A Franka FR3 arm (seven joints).
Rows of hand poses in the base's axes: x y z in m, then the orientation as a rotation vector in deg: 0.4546, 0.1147, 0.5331, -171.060, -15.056, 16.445; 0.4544, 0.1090, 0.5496, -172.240, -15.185, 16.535; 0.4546, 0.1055, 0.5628, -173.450, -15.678, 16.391; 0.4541, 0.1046, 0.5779, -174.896, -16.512, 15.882; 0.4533, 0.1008, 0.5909, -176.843, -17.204, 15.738; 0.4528, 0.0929, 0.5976, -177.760, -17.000, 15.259; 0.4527, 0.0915, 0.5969, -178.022, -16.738, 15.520; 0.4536, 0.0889, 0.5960, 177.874, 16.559, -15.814; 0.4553, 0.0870, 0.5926, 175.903, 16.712, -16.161; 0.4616, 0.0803, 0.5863, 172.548, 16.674, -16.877; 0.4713, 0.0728, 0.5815, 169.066, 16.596, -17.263; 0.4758, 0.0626, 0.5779, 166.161, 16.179, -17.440; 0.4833, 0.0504, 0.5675, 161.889, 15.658, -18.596; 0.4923, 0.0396, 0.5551, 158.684, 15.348, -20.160
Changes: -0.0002, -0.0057, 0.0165, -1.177, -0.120, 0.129; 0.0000, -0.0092, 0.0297, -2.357, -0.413, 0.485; -0.0005, -0.0101, 0.0448, -3.728, -0.985, 1.049; -0.0013, -0.0139, 0.0578, -5.645, -1.384, 1.548; -0.0018, -0.0218, 0.0645, -6.476, -1.801, 1.421; -0.0019, -0.0232, 0.0638, -6.762, -1.661, 1.274; -0.0010, -0.0258, 0.0629, -7.958, -1.563, 1.295; 0.0007, -0.0277, 0.0595, -9.857, -1.409, 1.714; 0.0070, -0.0344, 0.0532, -13.127, -1.038, 2.251; 0.0167, -0.0419, 0.0484, -16.538, -0.865, 2.779; 0.0212, -0.0521, 0.0448, -19.447, -0.793, 2.985; 0.0287, -0.0643, 0.0344, -23.662, -0.044, 3.378; 0.0377, -0.0751, 0.0220, -26.758, 1.043, 3.749
